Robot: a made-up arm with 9 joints. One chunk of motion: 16 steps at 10 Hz.
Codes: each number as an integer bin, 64 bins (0 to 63) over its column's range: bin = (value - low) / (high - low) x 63, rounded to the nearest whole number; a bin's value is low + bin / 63 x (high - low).
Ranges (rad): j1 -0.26..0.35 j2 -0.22..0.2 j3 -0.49..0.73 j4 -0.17..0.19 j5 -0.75..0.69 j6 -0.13..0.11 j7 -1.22..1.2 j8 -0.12..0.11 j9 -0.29..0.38
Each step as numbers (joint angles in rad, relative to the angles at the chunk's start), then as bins.
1 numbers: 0.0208 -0.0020 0.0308 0.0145 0.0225 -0.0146 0.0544 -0.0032 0.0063
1 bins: 29 33 27 32 34 30 33 32 28
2 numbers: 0.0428 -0.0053 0.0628 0.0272 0.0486 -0.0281 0.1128 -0.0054 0.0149
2 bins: 31 32 29 35 35 27 35 31 29
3 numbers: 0.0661 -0.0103 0.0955 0.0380 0.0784 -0.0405 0.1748 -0.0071 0.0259
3 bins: 34 31 30 36 36 23 36 31 30
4 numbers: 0.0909 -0.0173 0.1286 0.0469 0.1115 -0.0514 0.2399 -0.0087 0.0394
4 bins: 36 30 32 38 38 21 38 30 31
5 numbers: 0.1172 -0.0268 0.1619 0.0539 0.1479 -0.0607 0.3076 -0.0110 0.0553
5 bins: 39 29 34 39 39 18 40 30 32
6 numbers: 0.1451 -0.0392 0.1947 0.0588 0.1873 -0.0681 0.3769 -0.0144 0.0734
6 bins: 42 27 35 40 41 16 42 29 34
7 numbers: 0.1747 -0.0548 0.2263 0.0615 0.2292 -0.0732 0.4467 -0.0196 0.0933
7 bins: 45 25 37 41 43 15 43 28 36
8 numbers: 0.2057 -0.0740 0.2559 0.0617 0.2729 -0.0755 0.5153 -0.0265 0.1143
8 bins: 48 22 39 41 45 14 45 26 38
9 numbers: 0.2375 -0.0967 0.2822 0.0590 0.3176 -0.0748 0.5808 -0.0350 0.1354
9 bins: 51 18 40 40 47 14 47 23 40
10 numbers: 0.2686 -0.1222 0.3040 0.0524 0.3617 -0.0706 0.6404 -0.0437 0.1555
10 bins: 55 15 41 39 49 16 48 21 42
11 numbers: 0.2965 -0.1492 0.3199 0.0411 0.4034 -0.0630 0.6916 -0.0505 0.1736
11 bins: 57 11 42 37 50 18 50 19 44
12 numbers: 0.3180 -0.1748 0.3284 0.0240 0.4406 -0.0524 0.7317 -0.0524 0.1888
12 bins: 60 7 42 34 52 20 51 19 45
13 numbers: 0.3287 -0.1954 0.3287 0.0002 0.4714 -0.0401 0.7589 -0.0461 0.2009
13 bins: 61 4 42 30 53 24 52 20 46
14 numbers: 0.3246 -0.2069 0.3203 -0.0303 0.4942 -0.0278 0.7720 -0.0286 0.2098
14 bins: 60 2 42 24 54 27 52 25 47
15 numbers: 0.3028 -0.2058 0.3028 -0.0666 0.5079 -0.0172 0.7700 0.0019 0.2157
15 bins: 58 2 41 18 55 30 52 33 48
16 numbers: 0.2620 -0.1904 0.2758 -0.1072 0.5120 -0.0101 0.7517 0.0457 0.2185
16 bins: 54 4 40 11 55 31 51 45 48
